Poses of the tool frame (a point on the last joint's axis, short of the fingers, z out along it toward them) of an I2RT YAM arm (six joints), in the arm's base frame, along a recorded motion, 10 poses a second.
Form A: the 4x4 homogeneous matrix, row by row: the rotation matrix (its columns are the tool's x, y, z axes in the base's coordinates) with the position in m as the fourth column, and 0 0 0 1 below. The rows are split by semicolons.
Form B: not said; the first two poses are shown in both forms.
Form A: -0.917, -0.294, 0.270, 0.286; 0.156, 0.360, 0.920, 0.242; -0.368, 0.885, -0.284, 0.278; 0, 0, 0, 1
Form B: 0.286, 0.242, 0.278; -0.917, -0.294, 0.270; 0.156, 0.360, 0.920; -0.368, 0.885, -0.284
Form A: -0.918, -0.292, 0.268, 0.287; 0.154, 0.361, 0.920, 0.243; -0.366, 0.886, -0.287, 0.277; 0, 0, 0, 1
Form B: 0.287, 0.243, 0.277; -0.918, -0.292, 0.268; 0.154, 0.361, 0.920; -0.366, 0.886, -0.287
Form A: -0.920, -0.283, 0.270, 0.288; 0.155, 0.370, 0.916, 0.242; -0.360, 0.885, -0.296, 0.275; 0, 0, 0, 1
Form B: 0.288, 0.242, 0.275; -0.920, -0.283, 0.270; 0.155, 0.370, 0.916; -0.360, 0.885, -0.296
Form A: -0.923, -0.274, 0.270, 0.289; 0.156, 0.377, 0.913, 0.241; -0.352, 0.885, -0.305, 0.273; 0, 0, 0, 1
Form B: 0.289, 0.241, 0.273; -0.923, -0.274, 0.270; 0.156, 0.377, 0.913; -0.352, 0.885, -0.305
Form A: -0.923, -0.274, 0.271, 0.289; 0.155, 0.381, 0.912, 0.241; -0.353, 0.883, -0.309, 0.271; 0, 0, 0, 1
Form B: 0.289, 0.241, 0.271; -0.923, -0.274, 0.271; 0.155, 0.381, 0.912; -0.353, 0.883, -0.309
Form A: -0.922, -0.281, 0.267, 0.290; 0.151, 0.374, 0.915, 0.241; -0.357, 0.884, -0.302, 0.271; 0, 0, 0, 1
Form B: 0.290, 0.241, 0.271; -0.922, -0.281, 0.267; 0.151, 0.374, 0.915; -0.357, 0.884, -0.302
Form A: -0.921, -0.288, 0.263, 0.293; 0.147, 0.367, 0.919, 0.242; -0.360, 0.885, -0.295, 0.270; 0, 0, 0, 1
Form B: 0.293, 0.242, 0.270; -0.921, -0.288, 0.263; 0.147, 0.367, 0.919; -0.360, 0.885, -0.295
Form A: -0.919, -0.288, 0.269, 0.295; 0.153, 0.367, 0.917, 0.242; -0.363, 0.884, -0.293, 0.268; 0, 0, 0, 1
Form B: 0.295, 0.242, 0.268; -0.919, -0.288, 0.269; 0.153, 0.367, 0.917; -0.363, 0.884, -0.293
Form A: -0.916, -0.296, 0.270, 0.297; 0.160, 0.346, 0.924, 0.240; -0.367, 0.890, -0.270, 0.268; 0, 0, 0, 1
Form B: 0.297, 0.240, 0.268; -0.916, -0.296, 0.270; 0.160, 0.346, 0.924; -0.367, 0.890, -0.270
